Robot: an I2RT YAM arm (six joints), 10 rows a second.
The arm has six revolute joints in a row. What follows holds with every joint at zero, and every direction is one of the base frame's. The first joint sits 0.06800 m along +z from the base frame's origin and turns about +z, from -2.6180 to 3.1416 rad. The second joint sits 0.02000 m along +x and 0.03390 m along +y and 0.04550 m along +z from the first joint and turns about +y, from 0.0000 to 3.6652 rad. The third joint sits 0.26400 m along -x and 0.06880 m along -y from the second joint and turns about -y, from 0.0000 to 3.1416 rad. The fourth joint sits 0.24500 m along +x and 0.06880 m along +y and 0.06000 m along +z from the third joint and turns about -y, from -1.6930 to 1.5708 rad. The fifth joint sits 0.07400 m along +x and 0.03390 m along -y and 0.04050 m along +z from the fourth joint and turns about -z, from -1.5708 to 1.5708 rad. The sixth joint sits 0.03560 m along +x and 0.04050 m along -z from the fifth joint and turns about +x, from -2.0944 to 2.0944 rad. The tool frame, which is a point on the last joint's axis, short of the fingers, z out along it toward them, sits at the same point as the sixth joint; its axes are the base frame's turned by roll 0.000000, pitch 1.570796 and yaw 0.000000 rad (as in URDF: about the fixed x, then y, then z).
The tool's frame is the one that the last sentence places.
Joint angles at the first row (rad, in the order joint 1, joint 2, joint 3, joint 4, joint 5, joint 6):
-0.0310 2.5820 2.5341 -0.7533 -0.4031 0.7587
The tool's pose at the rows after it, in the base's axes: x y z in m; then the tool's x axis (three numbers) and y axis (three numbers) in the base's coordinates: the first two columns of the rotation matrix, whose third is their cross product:
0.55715, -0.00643, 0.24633, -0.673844, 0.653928, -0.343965, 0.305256, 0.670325, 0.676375
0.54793, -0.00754, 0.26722, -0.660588, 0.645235, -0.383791, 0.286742, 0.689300, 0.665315
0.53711, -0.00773, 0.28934, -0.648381, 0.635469, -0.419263, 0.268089, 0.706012, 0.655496
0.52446, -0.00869, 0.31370, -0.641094, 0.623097, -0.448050, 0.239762, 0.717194, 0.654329
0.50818, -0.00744, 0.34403, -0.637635, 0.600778, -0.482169, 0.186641, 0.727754, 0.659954
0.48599, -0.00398, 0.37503, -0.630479, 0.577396, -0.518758, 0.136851, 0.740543, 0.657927
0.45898, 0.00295, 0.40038, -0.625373, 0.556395, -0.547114, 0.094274, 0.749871, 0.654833
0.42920, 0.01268, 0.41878, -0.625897, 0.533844, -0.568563, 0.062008, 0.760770, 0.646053
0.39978, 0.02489, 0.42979, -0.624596, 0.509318, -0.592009, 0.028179, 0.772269, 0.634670
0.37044, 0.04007, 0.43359, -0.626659, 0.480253, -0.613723, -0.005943, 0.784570, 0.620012
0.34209, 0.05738, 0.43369, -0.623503, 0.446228, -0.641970, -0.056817, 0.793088, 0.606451
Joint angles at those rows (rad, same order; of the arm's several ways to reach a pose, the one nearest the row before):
-0.0355 2.5191 2.4950 -0.7546 -0.3838 0.7464
-0.0368 2.4588 2.4614 -0.7571 -0.3627 0.7257
-0.0368 2.3982 2.4349 -0.7676 -0.3455 0.7070
-0.0397 2.3380 2.4197 -0.7866 -0.3477 0.6882
-0.0399 2.2704 2.4154 -0.8108 -0.3686 0.6640
-0.0353 2.1812 2.3840 -0.8312 -0.3797 0.6401
-0.0227 2.0676 2.3008 -0.8306 -0.3849 0.6247
-0.0011 1.9467 2.1951 -0.8286 -0.3790 0.6112
0.0306 1.8252 2.0709 -0.8061 -0.3637 0.6006
0.0760 1.7057 1.9355 -0.7745 -0.3383 0.5921
0.1348 1.5918 1.8003 -0.7238 -0.3111 0.5853

